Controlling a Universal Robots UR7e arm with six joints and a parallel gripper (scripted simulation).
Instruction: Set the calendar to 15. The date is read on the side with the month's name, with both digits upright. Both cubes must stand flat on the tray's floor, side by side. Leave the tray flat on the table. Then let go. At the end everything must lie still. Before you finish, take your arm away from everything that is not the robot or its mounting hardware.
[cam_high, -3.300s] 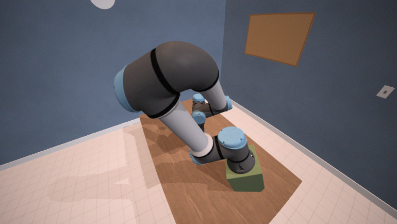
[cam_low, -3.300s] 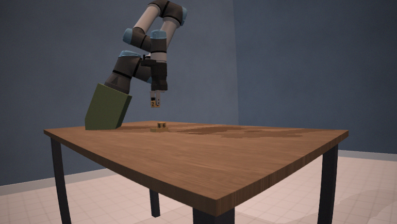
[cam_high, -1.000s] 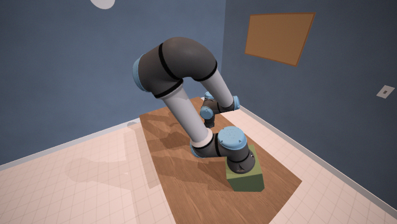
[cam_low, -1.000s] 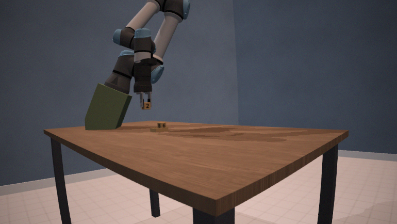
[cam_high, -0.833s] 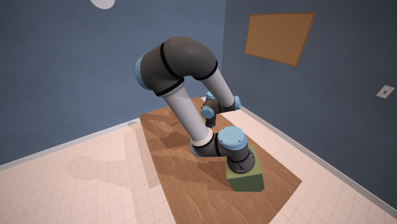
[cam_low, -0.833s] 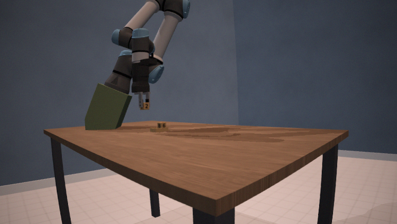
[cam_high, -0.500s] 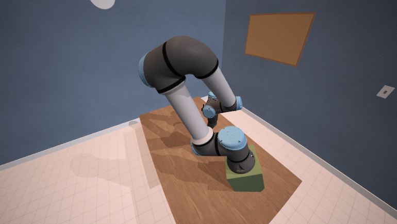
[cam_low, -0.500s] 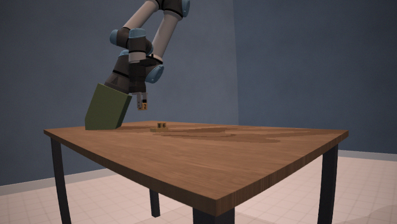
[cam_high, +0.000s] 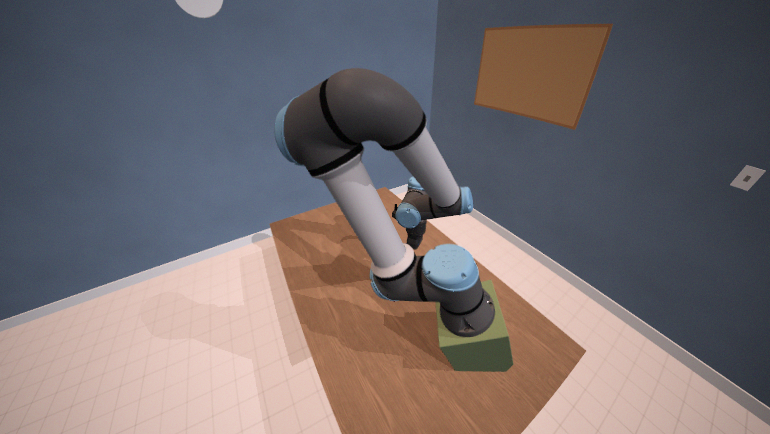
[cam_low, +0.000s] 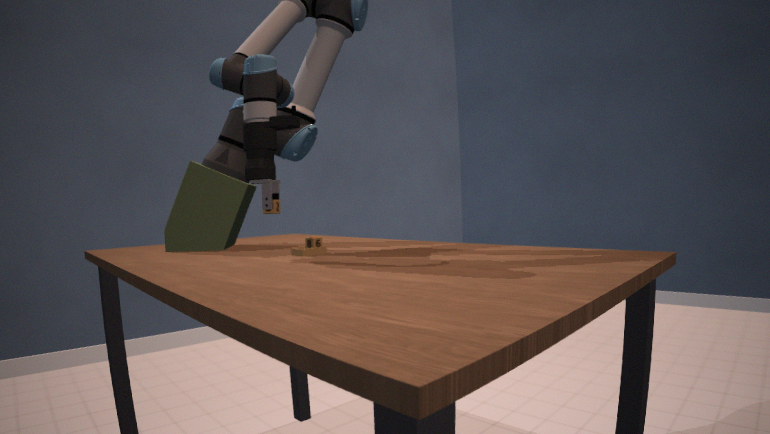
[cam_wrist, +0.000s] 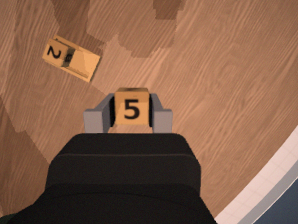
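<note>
Now: hand 12 cm above the wooden tray, 10 cm to the right of it and 1 cm past it. The rest, counted from my hand: wooden cube: 1 cm below.
</note>
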